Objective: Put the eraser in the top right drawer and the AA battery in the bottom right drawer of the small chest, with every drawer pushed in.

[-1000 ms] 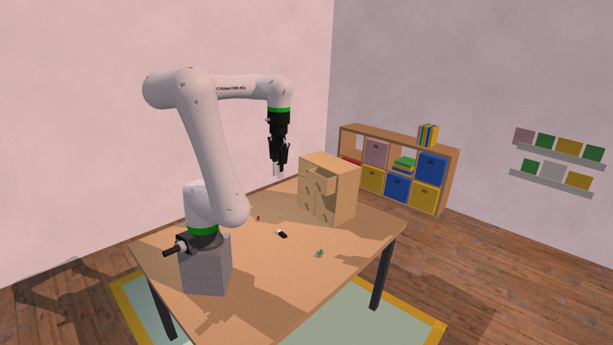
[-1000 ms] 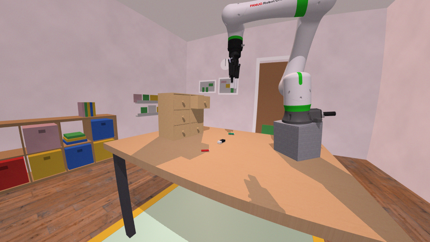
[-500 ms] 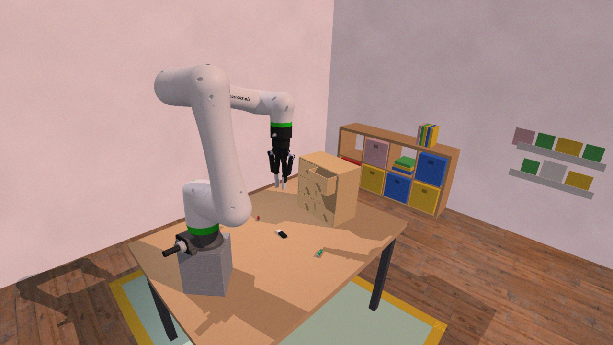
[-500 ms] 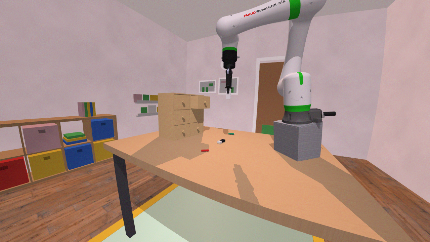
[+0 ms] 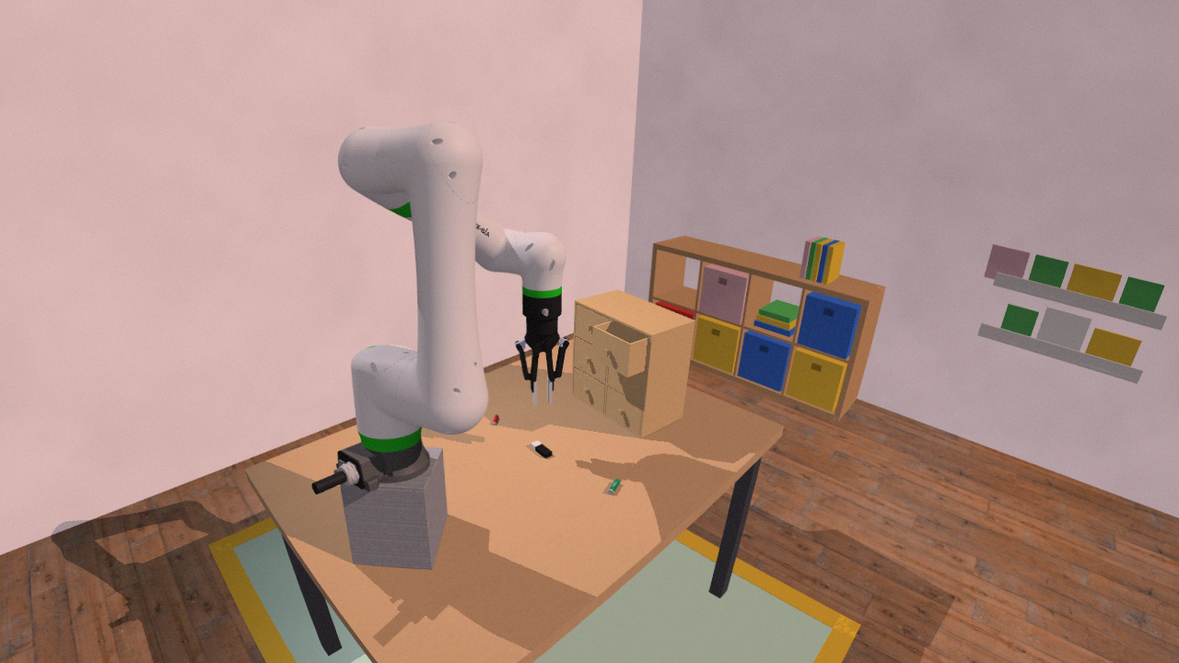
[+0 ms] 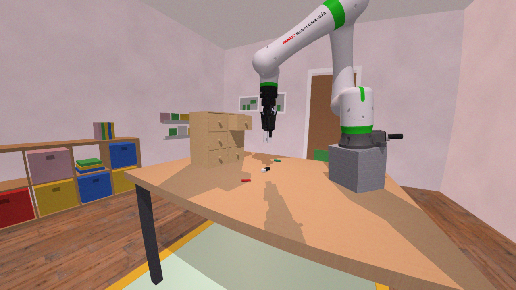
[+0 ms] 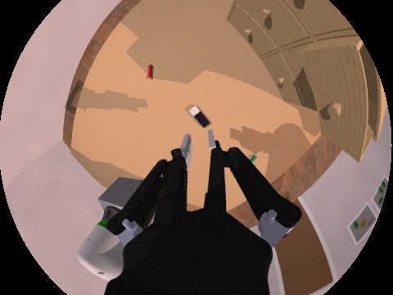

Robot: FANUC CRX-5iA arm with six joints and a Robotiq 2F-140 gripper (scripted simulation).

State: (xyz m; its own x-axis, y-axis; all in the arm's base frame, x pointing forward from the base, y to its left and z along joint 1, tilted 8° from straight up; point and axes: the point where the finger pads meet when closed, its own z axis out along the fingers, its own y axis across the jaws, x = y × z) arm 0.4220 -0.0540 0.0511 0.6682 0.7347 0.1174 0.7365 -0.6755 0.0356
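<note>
My gripper is now 180 mm above the eraser and 10 mm to the right of it. The rest, counted from my hand: green AA battery 230 mm to the right, 180 mm below, 10 mm behind; red object 200 mm to the left, 180 mm below, 30 mm ahead.
</note>
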